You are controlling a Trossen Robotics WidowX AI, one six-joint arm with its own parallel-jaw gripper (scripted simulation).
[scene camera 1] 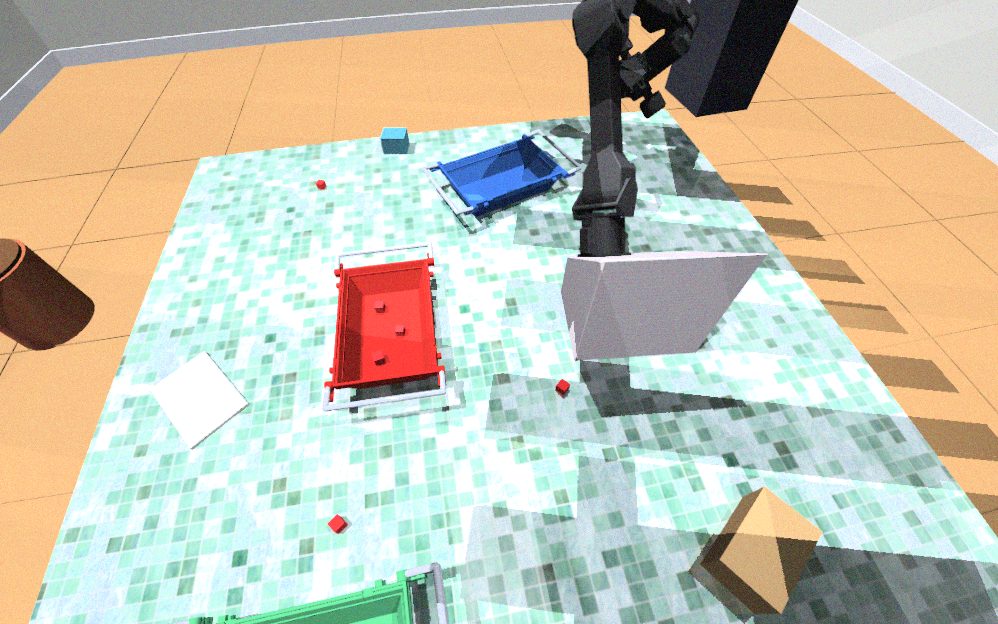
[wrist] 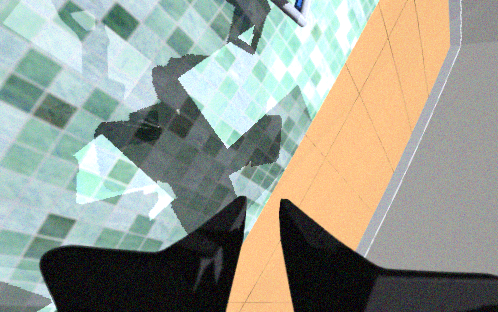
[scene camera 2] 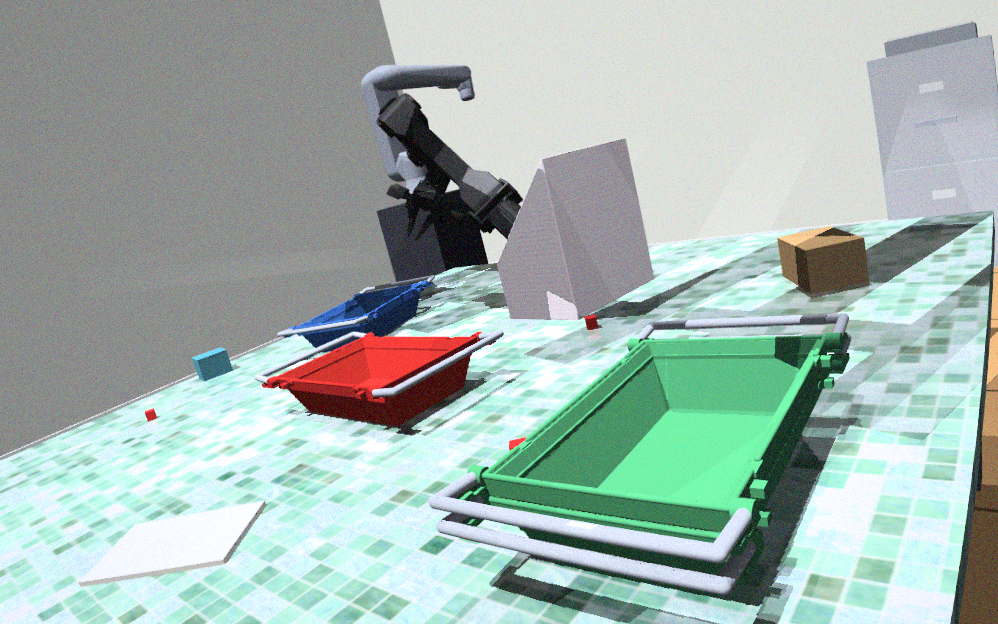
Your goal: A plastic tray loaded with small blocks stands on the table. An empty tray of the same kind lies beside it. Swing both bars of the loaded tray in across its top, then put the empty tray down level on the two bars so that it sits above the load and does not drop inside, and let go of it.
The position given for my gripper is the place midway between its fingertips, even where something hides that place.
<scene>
I see my gripper (scene camera 1: 609, 96), a blue tray (scene camera 1: 494, 178), a tan box (scene camera 1: 759, 555), a flat white plate (scene camera 2: 204, 539), a cyan cube (scene camera 2: 210, 365) and a grey bar (scene camera 2: 486, 338).
The blue tray shows as well in scene camera 2 (scene camera 2: 386, 309). The tan box shows as well in scene camera 2 (scene camera 2: 827, 258). The flat white plate is seen too in scene camera 1 (scene camera 1: 198, 399). The wrist view misses the tan box: it is out of frame. The wrist view misses the flat white plate: it is out of frame.
</scene>
